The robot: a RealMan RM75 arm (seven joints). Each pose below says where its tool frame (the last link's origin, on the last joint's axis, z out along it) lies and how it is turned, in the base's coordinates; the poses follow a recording.
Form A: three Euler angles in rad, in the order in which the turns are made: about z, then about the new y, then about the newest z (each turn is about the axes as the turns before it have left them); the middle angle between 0 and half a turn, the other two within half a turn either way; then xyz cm.
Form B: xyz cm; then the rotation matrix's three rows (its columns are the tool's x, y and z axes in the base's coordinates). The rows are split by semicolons. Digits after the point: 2 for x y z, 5 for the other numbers.
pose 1, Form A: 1.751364 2.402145 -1.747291 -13.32 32.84 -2.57
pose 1, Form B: -13.32 32.84 -2.57; 0.94516 0.30335 -0.12102; 0.30441 -0.68401 0.66292; 0.11832 -0.66341 -0.73884
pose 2, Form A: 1.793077 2.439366 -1.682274 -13.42 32.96 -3.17
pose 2, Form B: -13.42 32.96 -3.17; 0.95062 0.27576 -0.14240; 0.30192 -0.71548 0.63003; 0.07186 -0.64191 -0.76341
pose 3, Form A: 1.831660 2.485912 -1.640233 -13.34 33.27 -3.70
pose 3, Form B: -13.34 33.27 -3.70; 0.94966 0.27097 -0.15725; 0.31043 -0.74608 0.58907; 0.04230 -0.60823 -0.79263
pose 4, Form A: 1.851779 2.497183 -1.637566 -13.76 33.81 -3.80
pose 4, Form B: -13.76 33.81 -3.80; 0.94385 0.28530 -0.16658; 0.32793 -0.74789 0.57717; 0.04008 -0.59939 -0.79945
